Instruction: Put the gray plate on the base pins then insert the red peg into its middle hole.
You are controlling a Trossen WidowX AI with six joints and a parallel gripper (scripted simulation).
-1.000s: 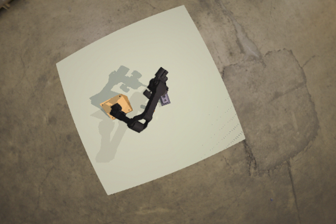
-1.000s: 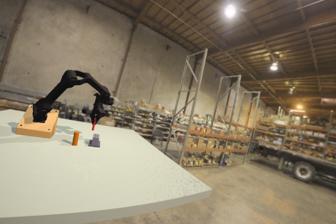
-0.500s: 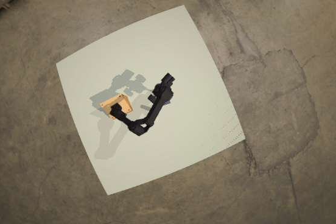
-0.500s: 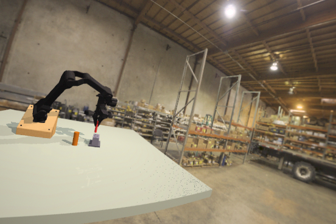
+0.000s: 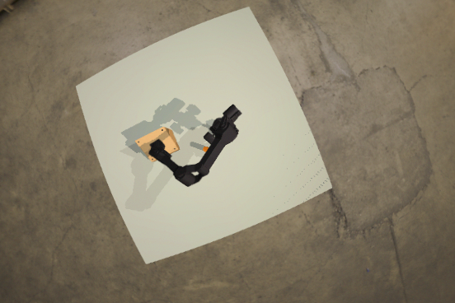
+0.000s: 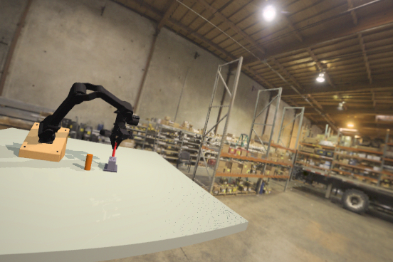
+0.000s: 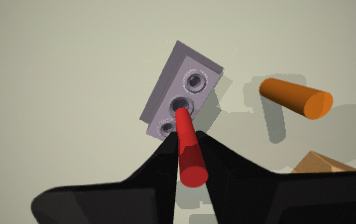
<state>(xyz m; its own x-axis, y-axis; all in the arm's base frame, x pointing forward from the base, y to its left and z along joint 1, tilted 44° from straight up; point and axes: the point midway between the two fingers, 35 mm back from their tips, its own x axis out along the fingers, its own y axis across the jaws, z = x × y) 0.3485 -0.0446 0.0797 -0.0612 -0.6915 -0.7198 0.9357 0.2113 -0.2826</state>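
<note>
The red peg is right at my gripper tip. The rest, counted from my gripper tip: gray base: 10 cm below; then gray plate: 7 cm below; then orange peg: 12 cm behind, 7 cm below, 5 cm to the right.
</note>
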